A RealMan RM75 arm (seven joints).
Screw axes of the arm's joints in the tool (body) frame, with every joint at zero. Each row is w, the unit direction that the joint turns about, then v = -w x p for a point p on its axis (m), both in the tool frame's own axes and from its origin. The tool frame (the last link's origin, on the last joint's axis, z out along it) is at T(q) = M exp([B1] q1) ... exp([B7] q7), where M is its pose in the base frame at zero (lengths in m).
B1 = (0, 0, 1, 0.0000, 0.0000, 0.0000)
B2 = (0, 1, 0, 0.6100, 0.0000, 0.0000)
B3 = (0, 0, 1, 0.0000, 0.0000, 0.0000)
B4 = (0, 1, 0, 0.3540, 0.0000, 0.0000)
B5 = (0, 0, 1, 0.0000, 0.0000, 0.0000)
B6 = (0, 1, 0, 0.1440, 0.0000, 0.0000)
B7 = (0, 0, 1, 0.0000, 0.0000, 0.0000)
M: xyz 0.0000 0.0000 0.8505 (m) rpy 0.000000 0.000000 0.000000 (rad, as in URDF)
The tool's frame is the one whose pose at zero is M.
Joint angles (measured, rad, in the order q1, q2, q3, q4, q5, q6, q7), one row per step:
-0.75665 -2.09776 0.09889 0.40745 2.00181 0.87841 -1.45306
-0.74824 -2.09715 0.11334 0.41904 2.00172 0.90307 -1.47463
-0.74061 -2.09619 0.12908 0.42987 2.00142 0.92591 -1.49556
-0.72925 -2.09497 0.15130 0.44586 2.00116 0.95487 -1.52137
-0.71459 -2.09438 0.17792 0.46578 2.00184 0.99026 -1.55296
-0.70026 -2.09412 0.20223 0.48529 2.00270 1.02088 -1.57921
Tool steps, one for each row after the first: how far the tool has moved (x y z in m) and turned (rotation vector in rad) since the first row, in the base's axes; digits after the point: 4 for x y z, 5 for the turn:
0.0005 -0.0020 0.0015 -0.00901 -0.01258 -0.01123
0.0012 -0.0039 0.0029 -0.01918 -0.02346 -0.02237
0.0017 -0.0066 0.0049 -0.03307 -0.03365 -0.03627
0.0021 -0.0104 0.0068 -0.05239 -0.04620 -0.05190
0.0020 -0.0142 0.0086 -0.07009 -0.05388 -0.06486

